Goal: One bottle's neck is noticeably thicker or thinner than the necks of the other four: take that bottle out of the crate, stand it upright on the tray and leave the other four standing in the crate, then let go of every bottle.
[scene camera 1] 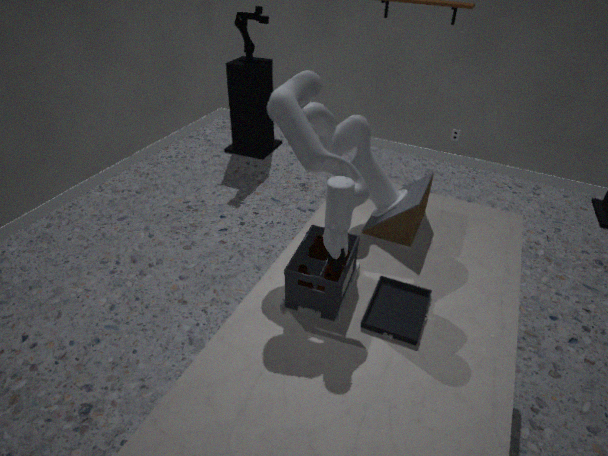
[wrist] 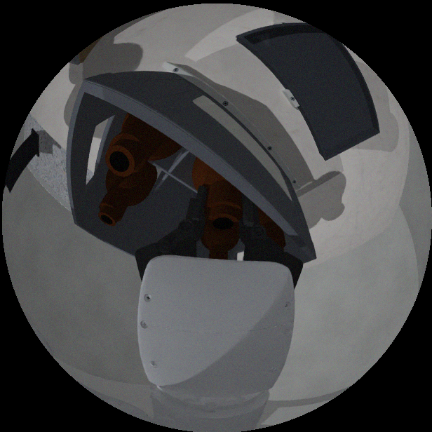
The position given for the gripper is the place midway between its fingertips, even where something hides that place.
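Labels:
The gripper can be seen in scene camera 1 (334, 266), and it is visible in the wrist view (223, 197) too.

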